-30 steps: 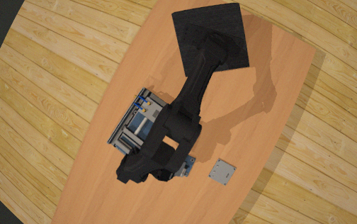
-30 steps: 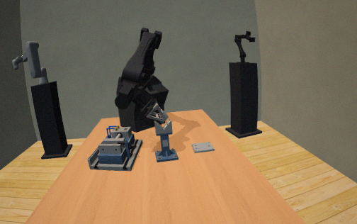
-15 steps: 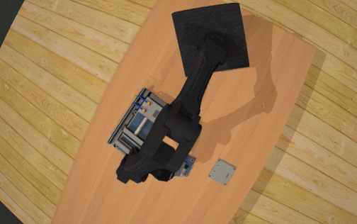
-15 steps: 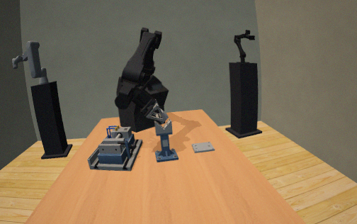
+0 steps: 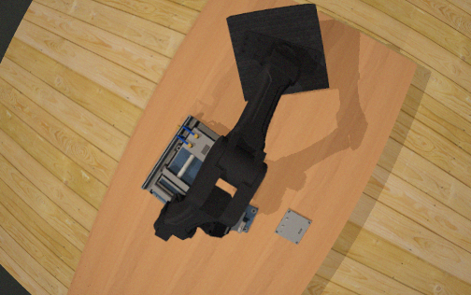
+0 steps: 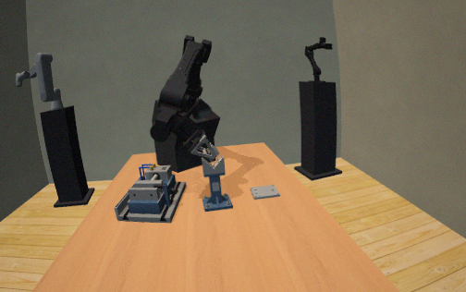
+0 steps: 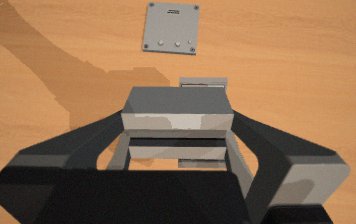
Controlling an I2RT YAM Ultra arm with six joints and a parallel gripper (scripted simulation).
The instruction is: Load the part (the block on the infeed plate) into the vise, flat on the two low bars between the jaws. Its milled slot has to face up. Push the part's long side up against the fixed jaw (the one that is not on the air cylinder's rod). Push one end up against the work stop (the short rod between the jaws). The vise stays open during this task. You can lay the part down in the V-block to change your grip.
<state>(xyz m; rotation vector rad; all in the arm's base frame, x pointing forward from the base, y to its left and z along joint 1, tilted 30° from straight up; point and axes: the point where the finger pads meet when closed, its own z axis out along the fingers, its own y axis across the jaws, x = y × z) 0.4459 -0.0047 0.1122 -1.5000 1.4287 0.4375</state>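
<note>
Right now my hand is 2 cm short of the black rod, 18 cm to the left of it and 8 cm above it. From my hand the other things lie so: cylinder rod (8 cm behind, 21 cm to the right, 9 cm below); moving jaw (3 cm behind, 22 cm to the right, 9 cm below); part (1 cm to the right, 1 cm above).
</note>
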